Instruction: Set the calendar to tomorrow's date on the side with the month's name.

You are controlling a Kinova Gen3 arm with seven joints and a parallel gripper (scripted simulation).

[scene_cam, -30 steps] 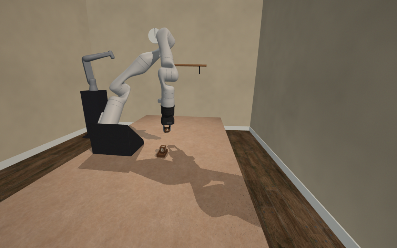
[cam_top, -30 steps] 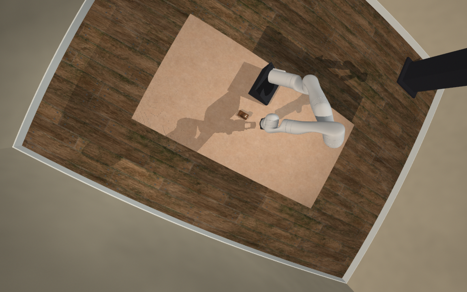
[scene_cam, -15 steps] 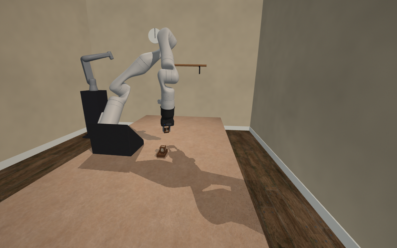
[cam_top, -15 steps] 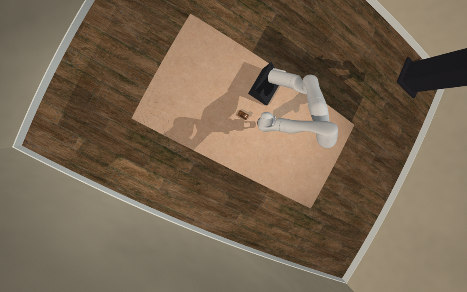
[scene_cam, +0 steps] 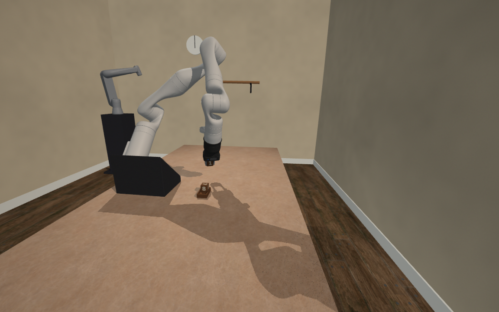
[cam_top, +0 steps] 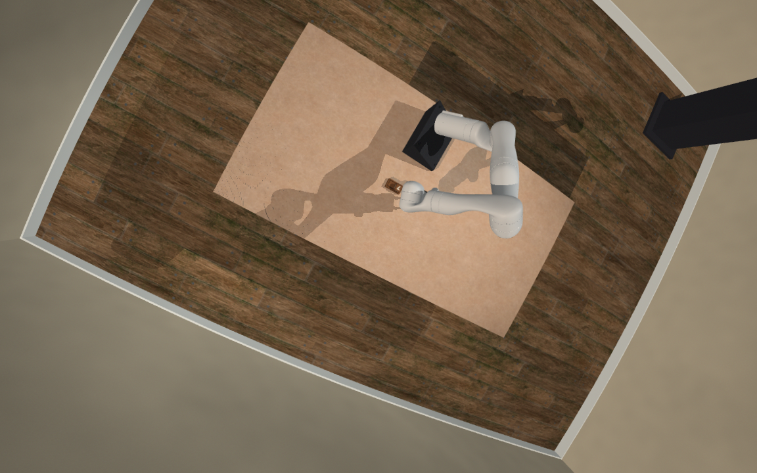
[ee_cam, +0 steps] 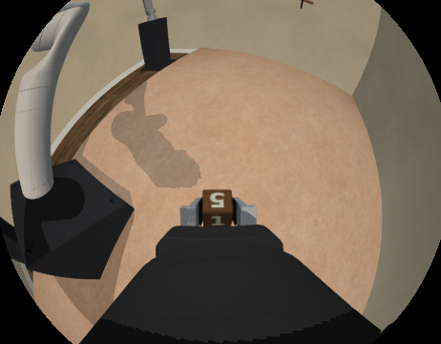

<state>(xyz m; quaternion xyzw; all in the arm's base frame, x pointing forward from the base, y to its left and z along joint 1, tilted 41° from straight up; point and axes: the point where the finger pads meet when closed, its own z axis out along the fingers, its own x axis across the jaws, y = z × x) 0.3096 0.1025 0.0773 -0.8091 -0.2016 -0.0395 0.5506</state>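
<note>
The brown cube is 1 cm below my hand. Also, from my hand: dark wooden tray (1 cm ahead, 16 cm to the right, 9 cm below).
</note>
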